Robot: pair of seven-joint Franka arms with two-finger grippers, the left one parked.
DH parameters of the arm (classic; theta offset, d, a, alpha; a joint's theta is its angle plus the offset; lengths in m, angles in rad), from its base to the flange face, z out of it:
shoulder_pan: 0 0.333 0 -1.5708
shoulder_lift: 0 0 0 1.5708
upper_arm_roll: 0 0.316 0.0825 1.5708
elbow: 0 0 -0.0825 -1.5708
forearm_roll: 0 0.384 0 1.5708
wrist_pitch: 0 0 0.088 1.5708
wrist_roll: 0 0.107 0 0
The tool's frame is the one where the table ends.
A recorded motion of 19 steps. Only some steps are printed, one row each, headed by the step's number.
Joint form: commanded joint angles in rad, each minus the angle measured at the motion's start. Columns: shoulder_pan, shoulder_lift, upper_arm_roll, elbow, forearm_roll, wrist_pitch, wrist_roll.
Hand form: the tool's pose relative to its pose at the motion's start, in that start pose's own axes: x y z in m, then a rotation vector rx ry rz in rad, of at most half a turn. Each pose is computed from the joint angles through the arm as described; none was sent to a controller.
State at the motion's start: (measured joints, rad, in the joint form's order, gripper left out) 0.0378 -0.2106 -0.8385 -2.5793 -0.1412 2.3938 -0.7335
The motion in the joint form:
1: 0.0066 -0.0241 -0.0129 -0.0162 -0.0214 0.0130 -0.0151
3: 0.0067 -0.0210 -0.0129 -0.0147 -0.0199 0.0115 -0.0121
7: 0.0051 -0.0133 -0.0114 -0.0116 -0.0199 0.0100 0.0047
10: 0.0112 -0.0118 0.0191 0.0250 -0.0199 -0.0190 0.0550
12: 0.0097 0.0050 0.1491 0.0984 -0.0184 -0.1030 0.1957
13: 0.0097 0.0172 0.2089 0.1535 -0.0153 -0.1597 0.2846
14: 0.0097 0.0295 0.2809 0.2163 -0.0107 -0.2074 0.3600
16: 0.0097 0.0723 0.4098 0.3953 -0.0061 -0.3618 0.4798
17: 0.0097 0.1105 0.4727 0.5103 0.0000 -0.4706 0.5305
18: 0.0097 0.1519 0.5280 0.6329 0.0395 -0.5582 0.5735
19: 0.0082 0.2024 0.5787 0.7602 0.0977 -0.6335 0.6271
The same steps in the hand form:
1: -0.0034 -0.0022 -0.0008 -0.0052 0.0138 -0.0281
3: -0.0033 -0.0019 -0.0004 -0.0045 0.0112 -0.0237
7: -0.0031 -0.0009 0.0006 -0.0059 0.0045 -0.0059
10: 0.0130 -0.0035 -0.0126 -0.0197 0.0037 0.0125
12: 0.0590 -0.0323 -0.0355 -0.0460 -0.0305 0.0382
13: 0.0825 -0.0457 -0.0517 -0.0617 -0.0458 0.0777
14: 0.1111 -0.0652 -0.0719 -0.0861 -0.0447 0.0926
16: 0.1663 -0.1050 -0.1228 -0.1311 -0.0630 0.1095
17: 0.1937 -0.1293 -0.1488 -0.1469 -0.0915 0.1149
18: 0.2214 -0.1558 -0.1771 -0.1342 -0.0868 0.1271
19: 0.2488 -0.1845 -0.2024 -0.1003 -0.0716 0.1523

